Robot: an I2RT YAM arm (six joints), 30 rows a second.
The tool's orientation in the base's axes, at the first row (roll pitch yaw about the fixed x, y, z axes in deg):
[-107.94 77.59 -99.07]
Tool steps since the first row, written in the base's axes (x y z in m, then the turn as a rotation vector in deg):
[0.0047 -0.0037 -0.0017 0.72 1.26 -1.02]
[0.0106 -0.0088 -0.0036 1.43 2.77 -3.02]
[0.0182 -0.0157 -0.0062 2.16 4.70 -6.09]
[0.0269 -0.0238 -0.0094 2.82 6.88 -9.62]
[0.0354 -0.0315 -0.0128 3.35 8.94 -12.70]
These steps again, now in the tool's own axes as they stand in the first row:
[0.0023 -0.0040 0.0042 0.70 1.31 0.96]
[0.0050 -0.0094 0.0094 2.31 3.07 2.02]
[0.0088 -0.0168 0.0161 4.88 5.45 3.23]
[0.0133 -0.0253 0.0237 7.84 8.17 4.43]
[0.0180 -0.0334 0.0312 10.39 10.71 5.46]

